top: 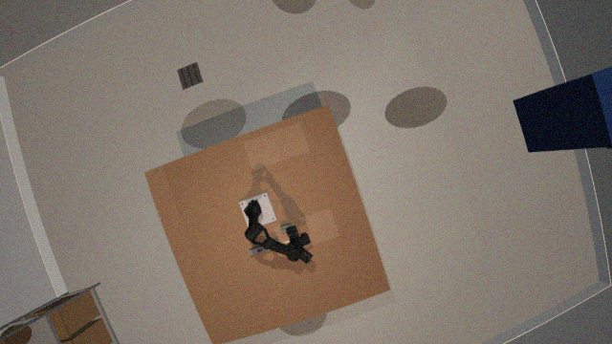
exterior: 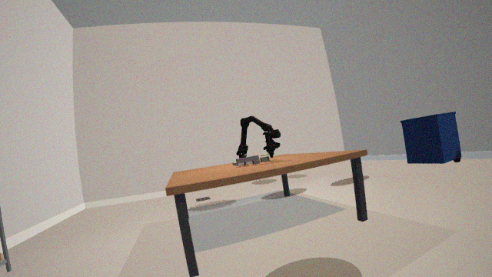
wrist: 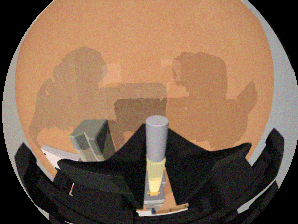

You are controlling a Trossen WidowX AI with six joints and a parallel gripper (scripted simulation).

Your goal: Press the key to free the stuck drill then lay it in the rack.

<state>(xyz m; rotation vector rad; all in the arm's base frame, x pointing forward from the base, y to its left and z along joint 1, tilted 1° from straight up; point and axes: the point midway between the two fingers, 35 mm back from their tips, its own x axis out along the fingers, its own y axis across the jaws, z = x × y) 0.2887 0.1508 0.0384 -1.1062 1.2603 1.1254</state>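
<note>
Right now the drill is 40 mm to the right of my gripper tip, 30 mm above it and 10 mm behind it. Also, from my gripper tip: long grey fixture (200 mm to the right, 30 mm behind, 10 mm above); then small grey block (80 mm behind, 30 mm to the right, 10 mm below).
</note>
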